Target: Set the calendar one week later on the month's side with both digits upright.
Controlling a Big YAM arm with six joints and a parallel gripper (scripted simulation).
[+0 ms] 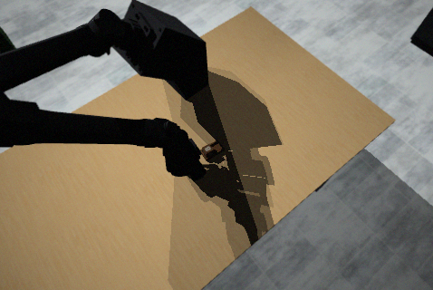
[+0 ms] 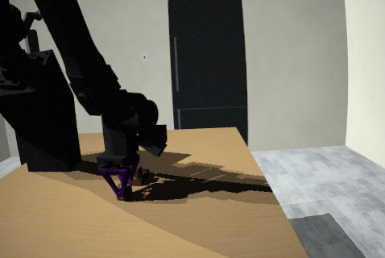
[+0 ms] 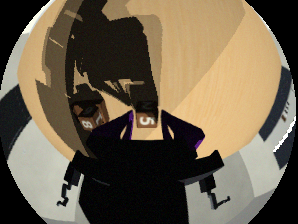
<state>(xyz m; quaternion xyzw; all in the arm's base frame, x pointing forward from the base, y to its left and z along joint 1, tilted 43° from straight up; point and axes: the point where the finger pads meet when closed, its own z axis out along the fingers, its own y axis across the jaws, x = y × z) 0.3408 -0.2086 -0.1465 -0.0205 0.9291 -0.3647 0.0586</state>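
Right now the brown tray is 110 mm to the left of my hand and 10 mm below it.
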